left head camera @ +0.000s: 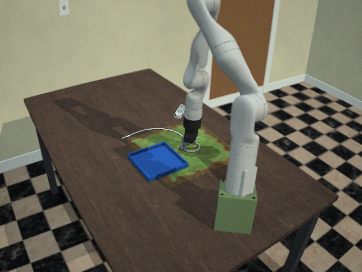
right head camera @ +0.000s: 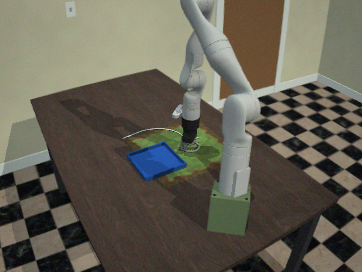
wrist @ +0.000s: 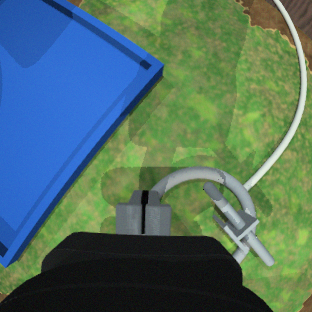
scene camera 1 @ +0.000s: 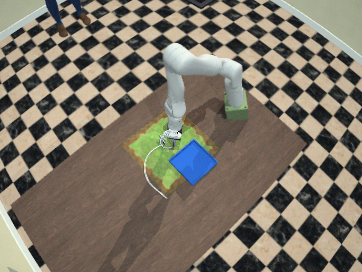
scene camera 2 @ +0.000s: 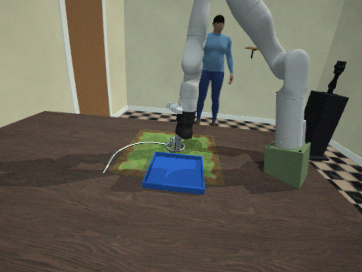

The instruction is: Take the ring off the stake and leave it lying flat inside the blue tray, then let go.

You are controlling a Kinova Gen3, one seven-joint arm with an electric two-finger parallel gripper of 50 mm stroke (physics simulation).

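Where they show: gripper, fingertip midpoint: (left head camera: pixel 184 149) (right head camera: pixel 183 149) (wrist: pixel 144 205) (scene camera 1: pixel 173 145) (scene camera 2: pixel 176 149); arm's base at its link origin: (left head camera: pixel 237 189) (right head camera: pixel 231 190) (scene camera 1: pixel 235 100) (scene camera 2: pixel 287 144).
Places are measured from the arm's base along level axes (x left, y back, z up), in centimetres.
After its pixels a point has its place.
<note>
The grey ring (wrist: pixel 202 173) @(x -12.2, y -45.6, z -10.7 cm) (scene camera 2: pixel 175 150) lies low over the green mat, its right side at the grey stake (wrist: pixel 260 250) @(x -18.3, y -43.3, z -8.5 cm). The stake is slanted, with a small bracket at the ring's right side. My gripper (wrist: pixel 144 205) @(x -10.1, y -41.5, z -10.7 cm) is shut, its two fingertips together with a thin dark line between them. It stands over the ring's left side, which the fingers hide; no ring shows between them. The blue tray (wrist: pixel 156 69) @(x -5.5, y -49.6, z -9.4 cm) (left head camera: pixel 167 173) @(x 6.4, y -31.9, z -10.6 cm) (scene camera 2: pixel 174 189) @(x 14.4, y -41.8, z -10.6 cm) is empty and lies beside the ring, up and left of the fingers in the wrist view.
A white cord (wrist: pixel 303 85) @(x -16.0, y -57.1, z -11.0 cm) (scene camera 2: pixel 117 148) @(x -7.4, y -65.7, z -11.2 cm) (scene camera 1: pixel 145 167) curves away from the stake. The green mat (wrist: pixel 200 100) @(x -9.2, y -50.3, z -11.5 cm) (scene camera 1: pixel 145 145) @(x -22.0, y -52.5, z -11.5 cm) lies on the brown table (left head camera: pixel 95 165) @(x 27.8, y -55.0, z -11.6 cm). The arm's green base block (left head camera: pixel 236 212) @(x 5.5, y 5.4, z -3.6 cm) (scene camera 2: pixel 286 167) @(x 6.8, y -2.6, z -5.7 cm) stands near the table's end. A person (scene camera 2: pixel 216 55) stands behind the table.
</note>
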